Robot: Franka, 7 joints.
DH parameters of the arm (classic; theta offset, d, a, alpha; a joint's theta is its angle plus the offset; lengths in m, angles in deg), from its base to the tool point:
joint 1: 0 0.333 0 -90
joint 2: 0 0 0 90
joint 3: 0 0.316 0.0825 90
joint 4: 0 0 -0.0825 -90
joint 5: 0 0.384 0 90
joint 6: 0 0 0.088 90
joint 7: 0 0.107 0 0
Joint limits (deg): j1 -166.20..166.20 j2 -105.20..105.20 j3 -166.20..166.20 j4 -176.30..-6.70 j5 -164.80..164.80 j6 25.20..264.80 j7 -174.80..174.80
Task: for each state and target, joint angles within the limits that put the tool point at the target. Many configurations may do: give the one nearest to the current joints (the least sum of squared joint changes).
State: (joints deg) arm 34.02 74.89 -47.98 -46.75 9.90 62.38 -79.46
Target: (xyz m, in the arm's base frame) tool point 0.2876 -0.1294 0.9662
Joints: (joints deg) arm 22.81 9.40 -65.13 -18.28 0.63 49.15 -79.46
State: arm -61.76 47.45 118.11 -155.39 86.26 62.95 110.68
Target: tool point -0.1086 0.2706 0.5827
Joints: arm -44.00 43.77 141.33 -149.97 88.81 63.66 110.68
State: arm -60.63 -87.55 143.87 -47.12 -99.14 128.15 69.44
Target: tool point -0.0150 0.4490 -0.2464
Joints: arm -54.40 -94.93 157.86 -87.70 -96.64 129.97 69.44
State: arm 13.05 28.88 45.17 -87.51 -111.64 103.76 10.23
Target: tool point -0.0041 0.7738 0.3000
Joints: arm 57.83 58.73 54.12 -76.44 -115.76 114.94 10.23
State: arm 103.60 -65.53 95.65 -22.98 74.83 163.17 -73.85
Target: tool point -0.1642 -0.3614 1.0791
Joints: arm 95.77 -29.77 86.97 -24.51 75.68 168.11 -73.85
